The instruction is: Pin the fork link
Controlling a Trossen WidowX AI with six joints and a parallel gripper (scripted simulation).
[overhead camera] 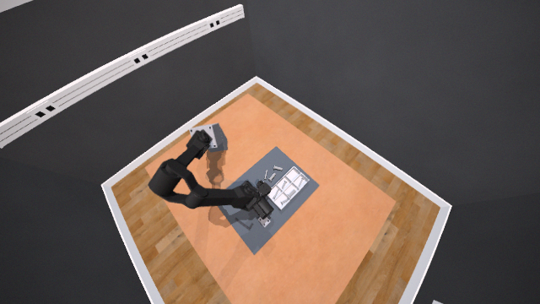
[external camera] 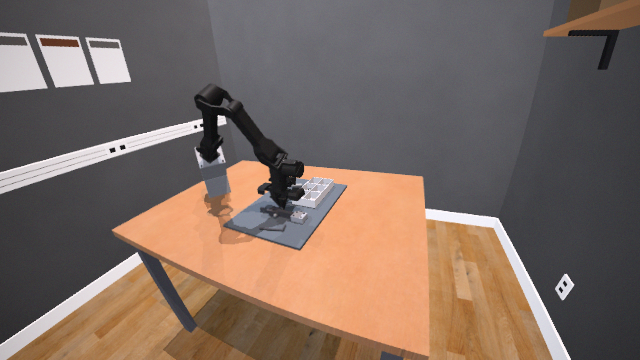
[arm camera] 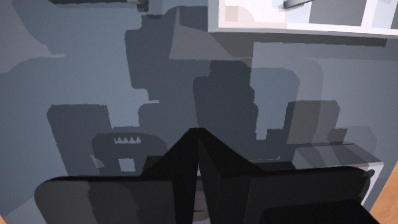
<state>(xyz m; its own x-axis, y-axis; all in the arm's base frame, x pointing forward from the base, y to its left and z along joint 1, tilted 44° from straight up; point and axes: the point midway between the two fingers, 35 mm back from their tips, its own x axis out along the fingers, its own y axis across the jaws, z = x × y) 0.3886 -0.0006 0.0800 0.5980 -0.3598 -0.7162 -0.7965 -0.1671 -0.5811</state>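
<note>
My gripper is now 1 cm short of the dark flat bar, 4 cm to the left of it and 3 cm above it. Round my hand: dark fork link (3 cm behind, 3 cm to the right, 3 cm below); then grey mat (1 cm ahead, 7 cm to the left, 4 cm below); then thick headed pin (4 cm behind, 9 cm to the left, 3 cm below).
</note>
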